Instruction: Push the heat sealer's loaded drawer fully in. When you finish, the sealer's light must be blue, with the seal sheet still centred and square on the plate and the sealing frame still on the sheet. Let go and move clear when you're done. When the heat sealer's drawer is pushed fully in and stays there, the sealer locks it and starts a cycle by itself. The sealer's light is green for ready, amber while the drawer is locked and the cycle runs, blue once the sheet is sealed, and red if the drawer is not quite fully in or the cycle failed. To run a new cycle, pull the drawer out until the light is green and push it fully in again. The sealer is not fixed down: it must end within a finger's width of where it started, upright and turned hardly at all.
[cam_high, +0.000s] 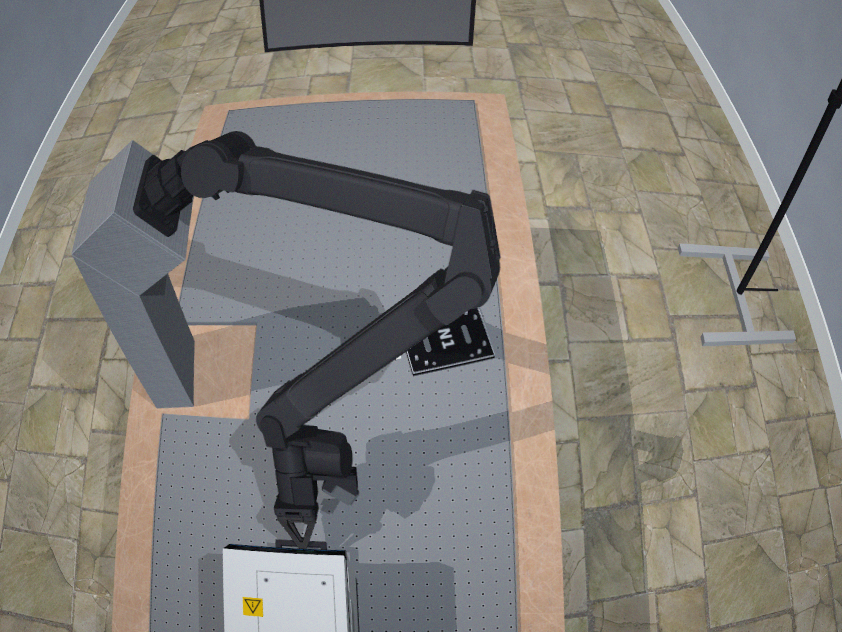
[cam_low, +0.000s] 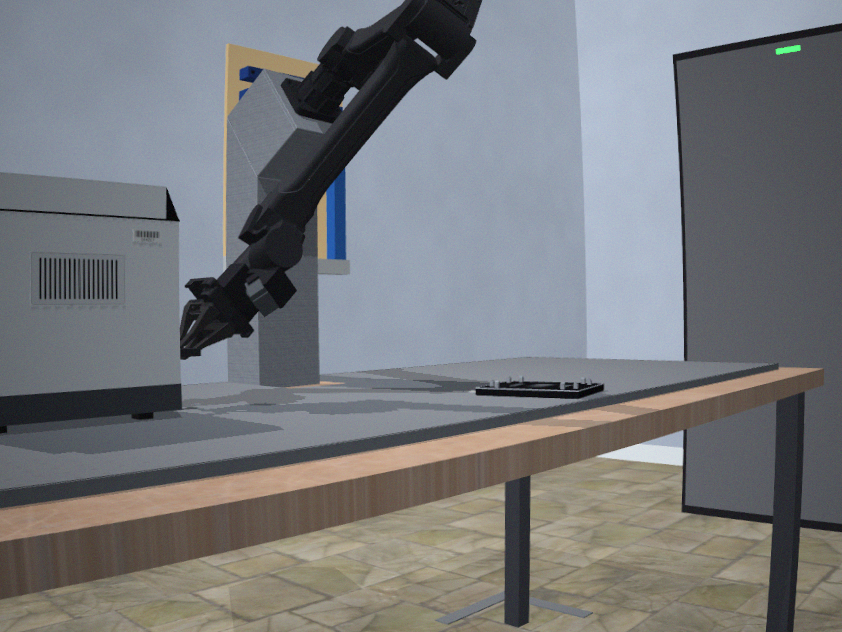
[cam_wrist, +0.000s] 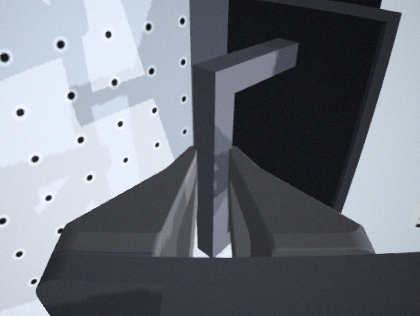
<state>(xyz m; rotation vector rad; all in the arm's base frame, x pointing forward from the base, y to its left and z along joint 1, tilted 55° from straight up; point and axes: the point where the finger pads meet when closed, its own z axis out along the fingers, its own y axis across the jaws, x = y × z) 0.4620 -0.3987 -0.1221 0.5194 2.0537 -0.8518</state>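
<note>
Right now the sealer drawer is 110 mm to the right of my hand, 10 mm below it and 10 mm behind it. Round my hand: white tag 420 mm to the left, 190 mm ahead, 80 mm below.
</note>
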